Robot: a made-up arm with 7 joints. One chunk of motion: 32 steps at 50 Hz.
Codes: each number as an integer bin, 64 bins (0 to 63) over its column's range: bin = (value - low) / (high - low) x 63, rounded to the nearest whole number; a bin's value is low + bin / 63 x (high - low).
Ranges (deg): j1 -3..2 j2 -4..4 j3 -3..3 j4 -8..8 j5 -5..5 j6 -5..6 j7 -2..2
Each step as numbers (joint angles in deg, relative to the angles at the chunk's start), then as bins.
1 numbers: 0.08 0.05 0.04 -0.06 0.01 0.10 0.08
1 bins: 39 32 32 31 32 29 33
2 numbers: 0.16 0.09 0.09 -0.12 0.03 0.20 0.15
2 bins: 40 32 32 31 32 30 34
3 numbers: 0.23 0.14 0.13 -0.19 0.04 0.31 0.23
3 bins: 41 33 33 31 32 30 35
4 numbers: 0.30 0.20 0.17 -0.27 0.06 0.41 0.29
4 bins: 42 33 33 30 32 31 36
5 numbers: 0.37 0.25 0.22 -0.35 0.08 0.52 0.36
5 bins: 42 33 34 30 32 32 37
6 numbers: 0.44 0.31 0.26 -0.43 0.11 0.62 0.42
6 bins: 43 34 34 30 32 32 38
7 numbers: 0.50 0.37 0.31 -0.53 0.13 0.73 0.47
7 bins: 44 34 35 29 32 33 39
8 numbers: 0.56 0.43 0.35 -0.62 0.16 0.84 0.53
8 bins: 45 35 35 29 33 33 40
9 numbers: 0.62 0.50 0.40 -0.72 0.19 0.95 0.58
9 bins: 46 35 36 29 33 34 41
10 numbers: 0.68 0.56 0.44 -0.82 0.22 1.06 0.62
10 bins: 46 36 36 28 33 35 41
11 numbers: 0.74 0.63 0.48 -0.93 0.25 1.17 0.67
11 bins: 47 36 37 28 33 35 42
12 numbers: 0.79 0.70 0.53 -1.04 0.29 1.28 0.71
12 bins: 48 37 37 27 33 36 43
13 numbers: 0.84 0.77 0.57 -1.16 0.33 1.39 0.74
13 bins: 48 38 37 27 34 37 43
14 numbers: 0.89 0.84 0.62 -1.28 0.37 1.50 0.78
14 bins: 49 38 38 26 34 37 44
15 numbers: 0.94 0.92 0.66 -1.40 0.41 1.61 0.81
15 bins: 50 39 38 26 34 38 44
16 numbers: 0.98 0.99 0.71 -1.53 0.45 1.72 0.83
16 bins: 50 39 39 25 34 38 45
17 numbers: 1.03 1.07 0.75 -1.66 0.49 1.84 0.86
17 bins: 51 40 39 25 35 39 45
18 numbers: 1.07 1.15 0.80 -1.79 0.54 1.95 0.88
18 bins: 51 41 40 24 35 40 45
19 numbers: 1.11 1.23 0.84 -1.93 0.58 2.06 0.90
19 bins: 52 41 40 24 35 40 46
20 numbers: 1.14 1.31 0.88 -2.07 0.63 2.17 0.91
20 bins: 52 42 41 23 35 41 46
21 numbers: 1.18 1.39 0.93 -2.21 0.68 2.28 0.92
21 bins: 53 42 41 23 36 42 46
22 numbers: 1.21 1.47 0.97 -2.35 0.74 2.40 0.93
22 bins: 53 43 42 22 36 42 46
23 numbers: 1.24 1.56 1.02 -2.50 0.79 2.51 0.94
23 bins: 53 44 42 22 36 43 46
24 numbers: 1.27 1.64 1.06 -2.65 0.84 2.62 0.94
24 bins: 54 44 43 21 37 44 46
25 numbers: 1.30 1.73 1.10 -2.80 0.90 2.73 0.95
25 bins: 54 45 43 20 37 44 46
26 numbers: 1.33 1.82 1.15 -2.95 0.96 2.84 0.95
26 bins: 55 46 44 20 38 45 46
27 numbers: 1.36 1.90 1.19 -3.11 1.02 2.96 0.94
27 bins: 55 46 44 19 38 46 46
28 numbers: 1.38 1.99 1.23 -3.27 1.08 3.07 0.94
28 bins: 55 47 44 19 38 46 46
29 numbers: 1.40 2.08 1.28 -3.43 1.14 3.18 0.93
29 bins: 55 48 45 18 39 47 46
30 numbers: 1.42 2.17 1.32 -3.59 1.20 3.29 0.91
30 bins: 56 49 45 17 39 47 46
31 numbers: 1.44 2.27 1.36 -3.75 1.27 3.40 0.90
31 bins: 56 49 46 17 40 48 46
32 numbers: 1.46 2.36 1.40 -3.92 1.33 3.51 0.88
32 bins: 56 50 46 16 40 49 45
